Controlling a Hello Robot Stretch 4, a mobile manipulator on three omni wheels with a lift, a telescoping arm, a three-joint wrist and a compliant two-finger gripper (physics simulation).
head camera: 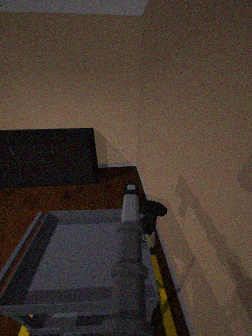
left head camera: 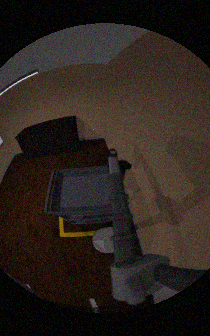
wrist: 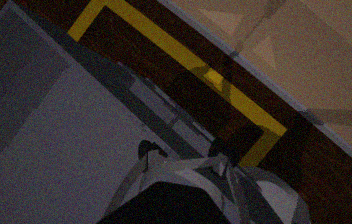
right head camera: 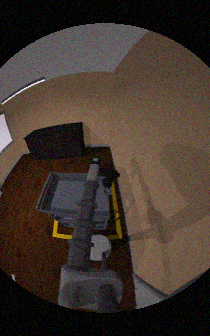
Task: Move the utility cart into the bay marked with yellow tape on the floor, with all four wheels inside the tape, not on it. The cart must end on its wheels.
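Pixels of known places: gripper, fingertip midpoint: (head camera: 146, 248) (wrist: 188, 149); robot's base, origin of the base link: (left head camera: 106, 239) (right head camera: 96, 246).
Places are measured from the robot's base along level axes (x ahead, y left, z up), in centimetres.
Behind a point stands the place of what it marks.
The grey utility cart (head camera: 75, 255) {x 46.8, y 28.5, z 76.7 cm} (left head camera: 85, 192) {x 46.6, y 20.7, z 76.7 cm} (right head camera: 70, 195) {x 47.4, y 26.3, z 76.7 cm} (wrist: 80, 130) {x 62.6, y -0.7, z 76.7 cm} stands upright, its tray level. It stands over part of the yellow tape bay (head camera: 162, 295) {x 57.1, y -28.6, z -2.6 cm} (left head camera: 61, 227) {x 15.8, y 73.6, z -2.6 cm} (right head camera: 116, 205) {x 75.5, y -28.4, z -2.5 cm} (wrist: 160, 40) {x 88.6, y -22.6, z -2.7 cm}. One long tape side runs beyond the cart's right side, with a strip of floor between; two side strips pass out of sight under the cart in the wrist view. The wheels are hidden or too dark to place against the tape. My gripper (wrist: 188, 149) {x 52.0, y -9.1, z 77.1 cm} is shut on the cart's right rim, one fingertip inside the tray and one outside.
The right wall (head camera: 205, 150) {x 80.0, y -39.6, z 123.0 cm} (left head camera: 165, 150) {x 55.8, y -43.1, z 119.2 cm} (right head camera: 160, 150) {x 57.8, y -42.9, z 125.8 cm} runs close along the outer tape side. A black cabinet (head camera: 50, 157) {x 200.3, y 130.4, z 57.3 cm} (left head camera: 50, 137) {x 200.4, y 131.0, z 55.6 cm} (right head camera: 55, 142) {x 200.0, y 134.6, z 53.7 cm} stands against the far wall. A pale round part (left head camera: 104, 240) {x -0.7, y 3.6, z 18.7 cm} (right head camera: 101, 247) {x 0.1, y -7.3, z 18.7 cm} is low beside my arm, near the cart's near end.
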